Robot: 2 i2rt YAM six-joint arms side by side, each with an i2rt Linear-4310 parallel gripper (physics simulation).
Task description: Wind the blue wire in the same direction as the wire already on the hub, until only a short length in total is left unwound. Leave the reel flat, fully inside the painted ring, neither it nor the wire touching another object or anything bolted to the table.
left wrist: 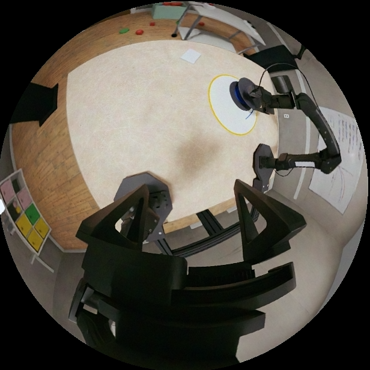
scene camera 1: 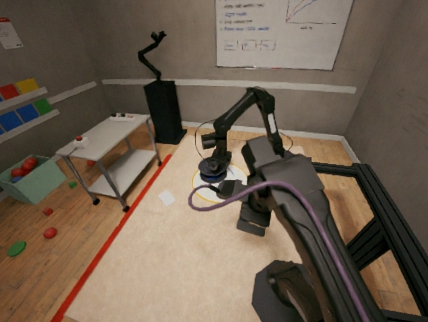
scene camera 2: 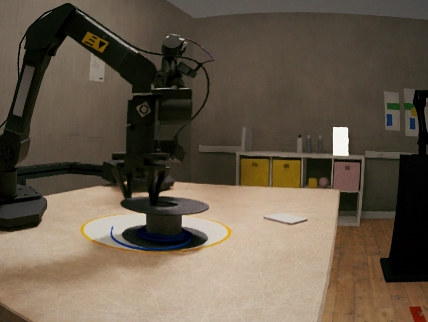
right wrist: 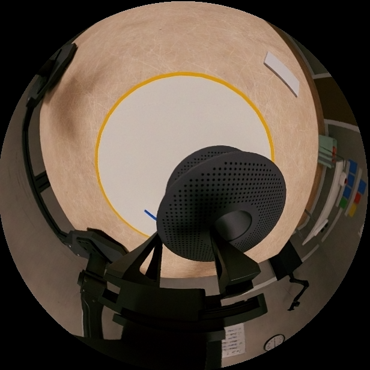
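Seen in the pictures: left gripper, fingertip midpoint: (scene camera 1: pixel 248 209); right gripper, fingertip midpoint: (scene camera 1: pixel 221 167) (scene camera 2: pixel 140 204); left arm's base, origin of the base link: (scene camera 1: pixel 288 296) (scene camera 2: pixel 143 173); right arm's base, origin of the base link: (scene camera 2: pixel 5 198).
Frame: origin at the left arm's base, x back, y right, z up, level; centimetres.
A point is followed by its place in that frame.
Note:
The black reel (scene camera 1: pixel 212 173) {x -40.3, y 46.2, z 1.3 cm} (scene camera 2: pixel 164 223) {x -44.3, y 55.8, z -1.8 cm} (left wrist: pixel 246 95) (right wrist: pixel 245 180) stands flat on its lower flange in the yellow painted ring (scene camera 2: pixel 230 232) {x -51.9, y 43.0, z -5.5 cm} (left wrist: pixel 210 100) (right wrist: pixel 184 74), near the ring's front edge in scene camera 2. Blue wire (scene camera 2: pixel 150 248) {x -45.2, y 62.1, z -5.0 cm} (right wrist: pixel 150 215) circles low around the hub; its free end curves out past the flange at the picture's left, inside the ring. My right gripper (scene camera 2: pixel 140 200) {x -36.9, y 53.0, z 0.6 cm} (right wrist: pixel 184 231) is shut on the upper flange, one finger in its centre hole, the other outside its rim. My left gripper (left wrist: pixel 189 185) is open and empty, high above the table, away from the reel.
A flat white card (scene camera 1: pixel 167 198) {x -59.4, y 27.7, z -4.9 cm} (scene camera 2: pixel 285 218) {x -60.1, y 29.0, z -4.9 cm} (left wrist: pixel 190 55) (right wrist: pixel 282 74) lies on the table outside the ring. The right arm's base (scene camera 2: pixel 22 207) {x -12.3, y 68.5, z -1.5 cm} is at the left in scene camera 2. A black frame rail (scene camera 1: pixel 390 225) {x 40.1, y 35.0, z 2.2 cm} runs along the table's right side in scene camera 1.

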